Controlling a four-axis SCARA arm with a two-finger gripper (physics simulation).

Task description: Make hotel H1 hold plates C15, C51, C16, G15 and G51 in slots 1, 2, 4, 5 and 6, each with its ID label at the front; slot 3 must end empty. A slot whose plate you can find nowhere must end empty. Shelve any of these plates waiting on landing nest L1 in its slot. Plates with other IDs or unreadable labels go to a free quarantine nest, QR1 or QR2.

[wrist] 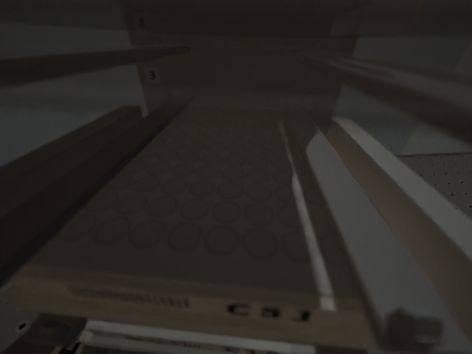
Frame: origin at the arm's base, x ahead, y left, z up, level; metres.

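Where they show: gripper, fingertip midpoint: [233, 129].
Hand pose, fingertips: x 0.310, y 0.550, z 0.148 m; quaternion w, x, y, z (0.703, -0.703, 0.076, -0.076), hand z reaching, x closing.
Observation:
Each offset is from my fingertips to the top centre of the thing. "*": to the spot under its first point. Level surfaces: height alone.
A plate {dz +0.003, dx -0.005, dy -0.024 m} [200, 200] with round wells fills the middle of the wrist view, level, inside the hotel. Its front edge faces the camera with a bar pattern and a blurred label that reads C51. My gripper [233, 129] is shut on this plate, with one finger along each side. The hotel's back panel [240, 75] carries a small tag 3 [152, 75] above the plate's far end and a fainter tag 4 [142, 23] higher up. The exact height of the plate over its supports is too dark to tell.
A pair of rails, left [100, 61] and right [400, 90], runs above the plate. A grey rail {* dz +0.008, dx +0.019, dy -0.075 m} [350, 220] with an end block {* dz +0.013, dx +0.012, dy -0.096 m} [416, 326] lies along its right side. Below the front edge, a pale strip {dz -0.034, dx -0.006, dy -0.023 m} [200, 336] with unreadable markings partly shows. A perforated surface {dz -0.135 m} [445, 177] is at right.

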